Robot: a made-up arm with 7 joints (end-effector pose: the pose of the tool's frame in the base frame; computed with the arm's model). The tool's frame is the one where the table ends.
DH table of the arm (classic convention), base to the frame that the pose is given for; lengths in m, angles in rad. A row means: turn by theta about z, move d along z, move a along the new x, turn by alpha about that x. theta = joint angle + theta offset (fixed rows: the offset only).
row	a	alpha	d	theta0
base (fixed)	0	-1.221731	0	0
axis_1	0	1.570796	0	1.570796
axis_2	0	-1.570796	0	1.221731
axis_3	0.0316	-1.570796	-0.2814	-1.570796
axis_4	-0.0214	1.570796	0	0
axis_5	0	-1.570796	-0.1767	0
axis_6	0	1.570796	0	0
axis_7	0	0	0	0
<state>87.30 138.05 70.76 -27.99 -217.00 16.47 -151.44</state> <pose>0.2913 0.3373 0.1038 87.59 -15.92 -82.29</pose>
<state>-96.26 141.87 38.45 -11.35 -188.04 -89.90 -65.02</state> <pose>-0.2685 0.3500 0.1341 54.34 31.31 -111.76</pose>
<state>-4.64 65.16 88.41 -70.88 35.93 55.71 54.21</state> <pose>0.0148 0.4064 0.0235 -20.91 -106.49 105.14</pose>
Working (the frame after each row of the table, in the pose's form):
after base (fixed): 0.0000 0.0000 0.0000 -70.00 0.00 0.00
after axis_1: 0.0000 0.0000 0.0000 16.14 84.42 14.89
after axis_2: 0.0000 0.0000 0.0000 47.03 -54.49 80.26
after axis_3: 0.0151 0.2684 -0.0889 -21.80 -90.82 17.30
after axis_4: 0.0165 0.2838 -0.1037 99.05 -105.17 42.95
after axis_5: 0.0148 0.4064 0.0235 24.83 -121.34 -51.28
after axis_6: 0.0148 0.4064 0.0235 26.23 -91.48 66.52

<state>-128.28 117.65 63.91 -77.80 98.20 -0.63 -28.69</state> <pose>-0.2295 0.3176 0.0419 5.10 79.37 -10.12</pose>
Working (the frame after each row of the table, in the pose's form):
after base (fixed): 0.0000 0.0000 0.0000 -70.00 0.00 0.00
after axis_1: 0.0000 0.0000 0.0000 19.25 -37.88 -6.68
after axis_2: 0.0000 0.0000 0.0000 36.37 119.16 -87.62
after axis_3: -0.0601 0.2687 0.0662 -6.25 165.17 23.06
after axis_4: -0.0579 0.2890 0.0727 -44.62 73.56 -66.90
after axis_5: -0.2295 0.3176 0.0419 -51.11 45.54 65.93
after axis_6: -0.2295 0.3176 0.0419 24.65 75.74 13.81

